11 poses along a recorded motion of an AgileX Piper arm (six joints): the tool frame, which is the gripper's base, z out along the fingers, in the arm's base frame.
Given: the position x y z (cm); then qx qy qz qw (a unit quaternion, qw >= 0).
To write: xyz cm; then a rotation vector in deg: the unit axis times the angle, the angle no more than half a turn. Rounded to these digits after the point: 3 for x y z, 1 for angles.
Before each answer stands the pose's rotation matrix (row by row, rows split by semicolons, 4 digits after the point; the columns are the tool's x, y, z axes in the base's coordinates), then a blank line. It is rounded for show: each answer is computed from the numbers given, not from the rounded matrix.
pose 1, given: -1.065, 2.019, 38.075, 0.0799, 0.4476, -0.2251, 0.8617
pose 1, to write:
0.4979 0.4595 0.7355; -0.3164 0.8859 -0.3392; -0.8074 -0.0638 0.5865

-1.065, 2.019, 38.075, 9.6, 53.8, -27.1
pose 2, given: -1.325, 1.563, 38.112, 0.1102, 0.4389, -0.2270, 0.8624
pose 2, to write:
0.5117 0.4882 0.7070; -0.2948 0.8727 -0.3893; -0.8070 -0.0092 0.5905

-1.325, 1.563, 38.112, 13.2, 52.7, -27.3
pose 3, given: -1.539, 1.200, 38.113, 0.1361, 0.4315, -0.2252, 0.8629
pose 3, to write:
0.5262 0.5061 0.6834; -0.2712 0.8615 -0.4292; -0.8060 0.0405 0.5906

-1.539, 1.200, 38.113, 16.4, 51.8, -27.1
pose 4, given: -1.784, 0.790, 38.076, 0.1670, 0.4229, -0.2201, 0.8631
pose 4, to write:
0.5455 0.5211 0.6564; -0.2387 0.8474 -0.4744; -0.8034 0.1021 0.5866

-1.784, 0.790, 38.076, 20.1, 50.8, -26.4
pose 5, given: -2.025, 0.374, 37.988, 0.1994, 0.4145, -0.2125, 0.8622
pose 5, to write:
0.5661 0.5317 0.6299; -0.2011 0.8302 -0.5199; -0.7994 0.1677 0.5769

-2.025, 0.374, 37.988, 24.0, 49.8, -25.5
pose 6, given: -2.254, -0.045, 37.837, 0.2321, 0.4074, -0.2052, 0.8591
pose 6, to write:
0.5838 0.5417 0.6047; -0.1635 0.8080 -0.5660; -0.7952 0.2316 0.5603

-2.254, -0.045, 37.837, 27.9, 49.0, -24.7
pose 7, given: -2.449, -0.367, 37.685, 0.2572, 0.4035, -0.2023, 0.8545
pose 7, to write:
0.5925 0.5533 0.5855; -0.1382 0.7859 -0.6028; -0.7936 0.2763 0.5421

-2.449, -0.367, 37.685, 31.0, 48.6, -24.4
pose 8, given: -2.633, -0.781, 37.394, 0.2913, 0.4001, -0.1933, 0.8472
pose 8, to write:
0.6051 0.5606 0.5653; -0.0944 0.7556 -0.6482; -0.7905 0.3389 0.5102

-2.633, -0.781, 37.394, 35.2, 48.3, -23.4
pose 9, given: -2.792, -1.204, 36.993, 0.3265, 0.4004, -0.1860, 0.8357
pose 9, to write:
0.6101 0.5724 0.5478; -0.0494 0.7176 -0.6947; -0.7908 0.3968 0.4661

-2.792, -1.204, 36.993, 39.6, 48.6, -22.6
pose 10, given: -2.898, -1.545, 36.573, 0.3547, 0.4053, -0.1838, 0.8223
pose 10, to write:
0.6039 0.5898 0.5361; -0.0148 0.6808 -0.7323; -0.7969 0.4343 0.4199

-2.898, -1.545, 36.573, 43.2, 49.4, -22.4
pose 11, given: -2.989, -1.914, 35.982, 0.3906, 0.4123, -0.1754, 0.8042
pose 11, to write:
0.5985 0.6042 0.5261; 0.0400 0.6334 -0.7728; -0.8001 0.4836 0.3549

-2.989, -1.914, 35.982, 47.9, 50.6, -21.5
